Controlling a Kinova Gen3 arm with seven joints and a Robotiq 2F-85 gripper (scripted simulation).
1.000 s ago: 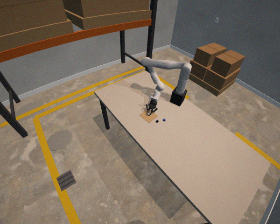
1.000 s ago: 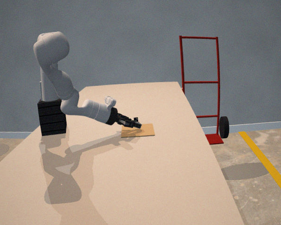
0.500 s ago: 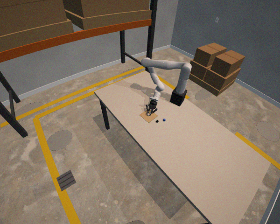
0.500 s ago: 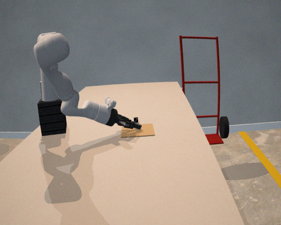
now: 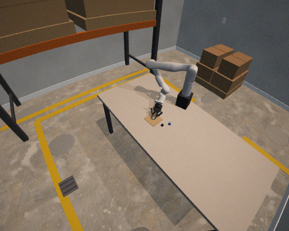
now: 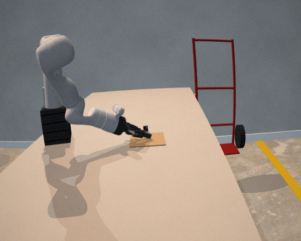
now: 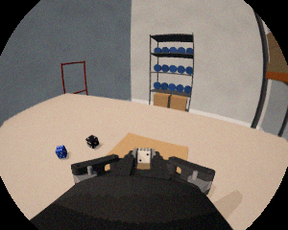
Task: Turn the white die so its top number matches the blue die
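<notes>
My gripper is now 2 cm above the tan mat. The rest, counted from my hand: blue die: 14 cm to the left, 9 cm behind, 2 cm below; then white die: 1 cm to the left, 1 cm below, 1 cm ahead; then black die: 12 cm to the left, 2 cm below, 2 cm behind.
</notes>
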